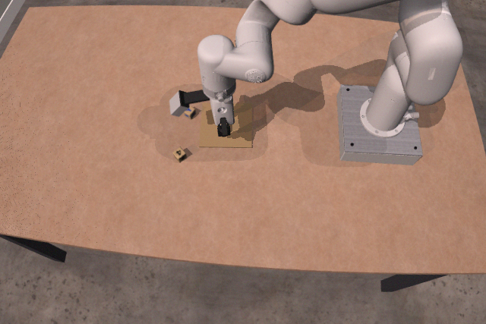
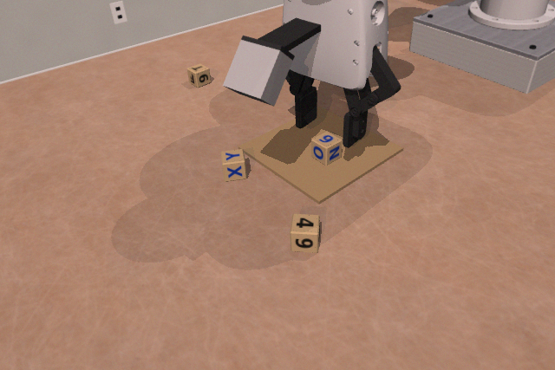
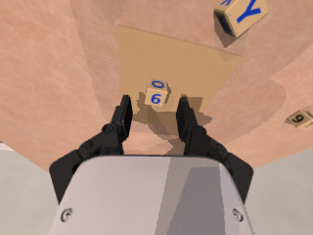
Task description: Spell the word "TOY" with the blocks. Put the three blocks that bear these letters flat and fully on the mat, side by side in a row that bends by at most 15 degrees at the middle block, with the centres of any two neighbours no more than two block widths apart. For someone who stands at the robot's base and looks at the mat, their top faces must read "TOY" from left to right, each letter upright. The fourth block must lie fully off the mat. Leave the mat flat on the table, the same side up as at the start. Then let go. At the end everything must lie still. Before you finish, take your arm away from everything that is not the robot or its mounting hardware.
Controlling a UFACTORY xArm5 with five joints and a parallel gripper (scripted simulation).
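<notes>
Right now the O block is 40 mm below my hand. The rest, counted from my hand: tan mat: 10 mm behind, 20 mm to the right, 50 mm below; then T block: 20 mm behind, 280 mm to the right, 40 mm below.
</notes>
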